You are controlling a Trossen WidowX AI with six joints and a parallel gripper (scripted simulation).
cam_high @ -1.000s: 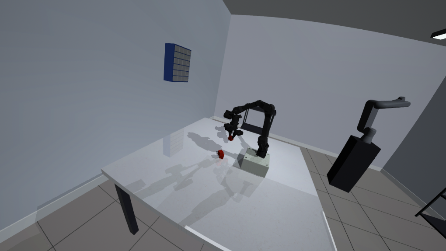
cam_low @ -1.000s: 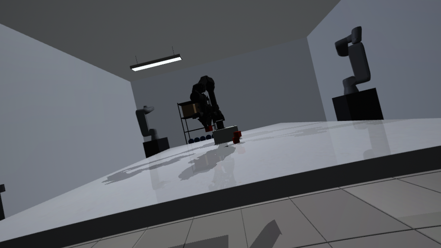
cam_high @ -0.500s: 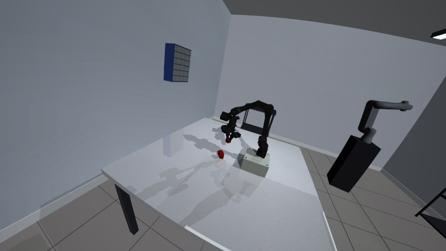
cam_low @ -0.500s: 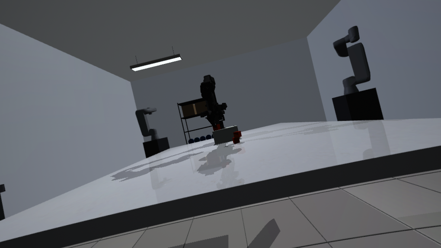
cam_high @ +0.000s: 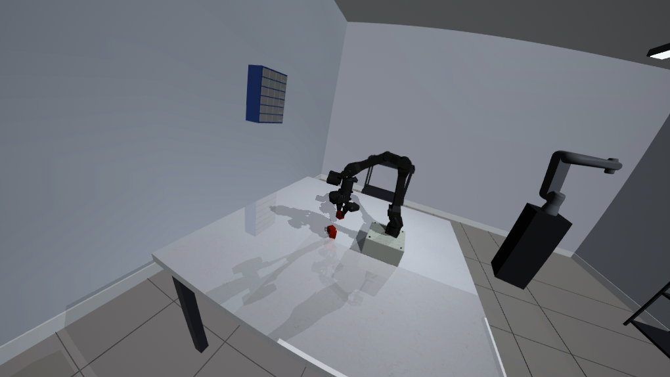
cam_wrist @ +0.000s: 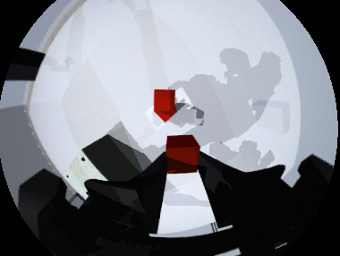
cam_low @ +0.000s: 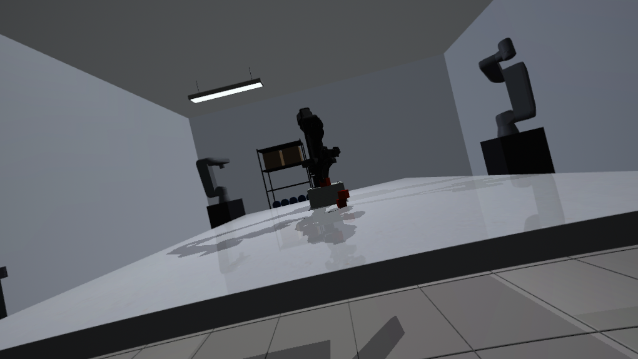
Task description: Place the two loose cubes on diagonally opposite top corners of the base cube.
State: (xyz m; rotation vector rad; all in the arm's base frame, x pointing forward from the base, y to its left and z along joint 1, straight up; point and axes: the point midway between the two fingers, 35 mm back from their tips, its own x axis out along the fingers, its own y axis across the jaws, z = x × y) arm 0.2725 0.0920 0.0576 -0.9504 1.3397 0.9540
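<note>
Right now my gripper tip is 60 mm to the right of the red cube and 70 mm above it.
</note>
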